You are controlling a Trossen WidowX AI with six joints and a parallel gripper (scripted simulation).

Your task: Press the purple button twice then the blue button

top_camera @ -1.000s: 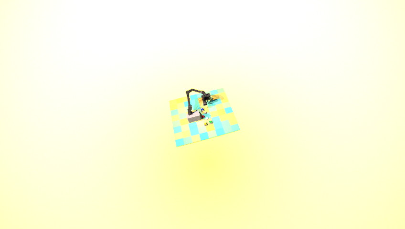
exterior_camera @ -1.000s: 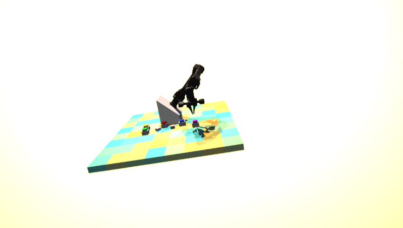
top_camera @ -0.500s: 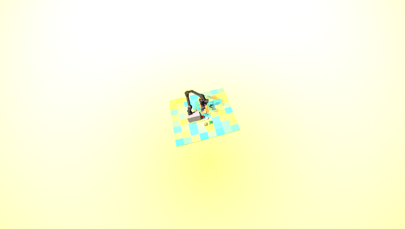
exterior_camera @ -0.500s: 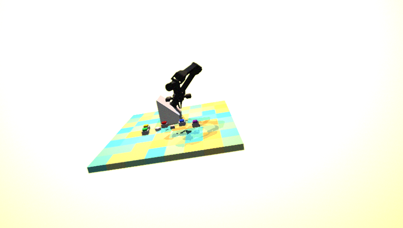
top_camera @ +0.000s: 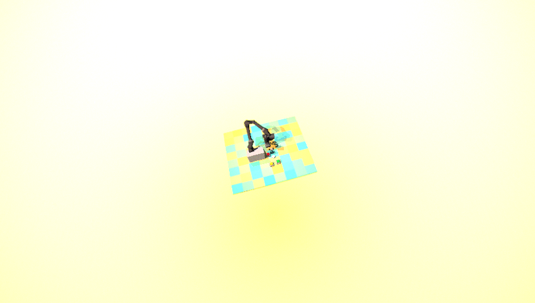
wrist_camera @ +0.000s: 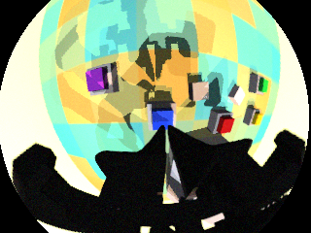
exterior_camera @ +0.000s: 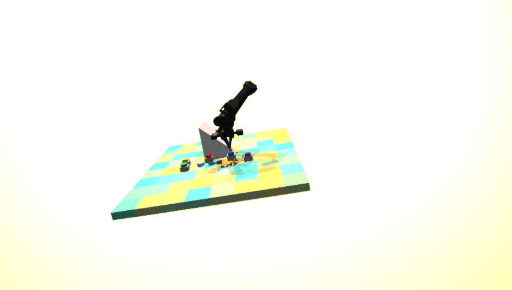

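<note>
Now: gripper tip 30 mm above the blue button. Also, from my gripper tip: red button 30 mm behind, 130 mm to the right, 30 mm below; then green button 60 mm ahead, 270 mm to the right, 30 mm below; then purple button 80 mm ahead, 100 mm to the left, 30 mm below.
</note>
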